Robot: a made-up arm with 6 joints.
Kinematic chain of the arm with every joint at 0, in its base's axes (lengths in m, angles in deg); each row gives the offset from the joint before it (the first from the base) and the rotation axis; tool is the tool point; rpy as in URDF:
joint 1: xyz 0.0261 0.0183 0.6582 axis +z
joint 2: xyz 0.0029 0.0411 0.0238 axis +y
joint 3: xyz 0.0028 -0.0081 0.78 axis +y
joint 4: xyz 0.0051 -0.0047 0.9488 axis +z
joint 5: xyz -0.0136 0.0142 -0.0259 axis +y
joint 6: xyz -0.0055 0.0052 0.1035 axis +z
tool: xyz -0.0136 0.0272 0.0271 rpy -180 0 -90
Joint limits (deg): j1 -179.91..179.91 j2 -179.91..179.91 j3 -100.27..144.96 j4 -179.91..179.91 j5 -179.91..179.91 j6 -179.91..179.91
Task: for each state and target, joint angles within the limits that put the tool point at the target. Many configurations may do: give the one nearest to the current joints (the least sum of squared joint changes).
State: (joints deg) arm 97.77 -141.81 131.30 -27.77 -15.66 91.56
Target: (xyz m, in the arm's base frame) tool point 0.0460 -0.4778 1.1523
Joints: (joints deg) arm 100.23 -137.42 142.68 -27.78 -14.18 91.75
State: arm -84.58 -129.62 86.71 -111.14 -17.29 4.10
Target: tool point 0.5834 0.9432 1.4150
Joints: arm -116.53 -109.03 85.91 -109.14 -18.97 4.73
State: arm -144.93 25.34 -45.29 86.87 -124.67 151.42
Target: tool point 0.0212 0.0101 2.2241
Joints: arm -141.65 11.39 -23.53 91.70 -169.87 142.00
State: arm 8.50 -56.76 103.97 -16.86 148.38 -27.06
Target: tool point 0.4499 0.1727 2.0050
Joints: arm 12.79 -13.45 54.65 -13.87 135.37 -24.28
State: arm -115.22 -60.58 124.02 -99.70 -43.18 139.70
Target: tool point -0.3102 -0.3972 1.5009
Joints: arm -142.79 -38.65 116.31 -99.24 -35.41 141.45
